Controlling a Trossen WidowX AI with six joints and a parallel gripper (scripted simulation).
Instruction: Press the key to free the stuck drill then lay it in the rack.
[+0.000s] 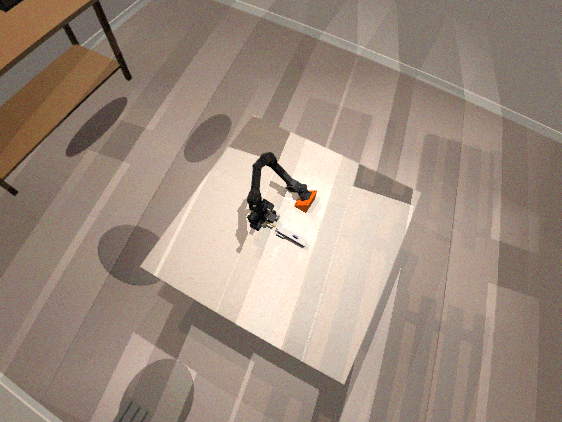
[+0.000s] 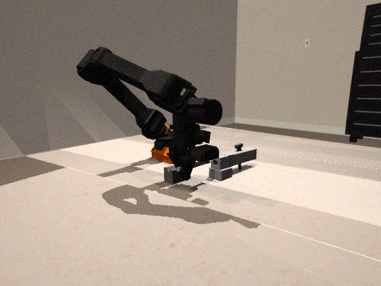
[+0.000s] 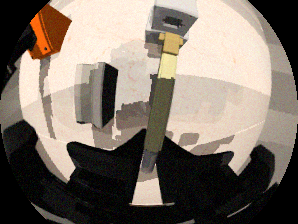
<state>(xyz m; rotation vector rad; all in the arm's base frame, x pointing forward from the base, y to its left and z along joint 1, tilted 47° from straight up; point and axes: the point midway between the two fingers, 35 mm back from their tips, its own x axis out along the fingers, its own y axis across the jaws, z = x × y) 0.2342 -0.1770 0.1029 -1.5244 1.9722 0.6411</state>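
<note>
Now: the drill 10 mm ahead of my gripper tip, 40 mm to the left of it and 30 mm above it. Also, from my gripper tip: dark key: 40 mm ahead, 220 mm to the left, 20 mm above; grey rack: 70 mm behind, 50 mm to the left, 10 mm below.
</note>
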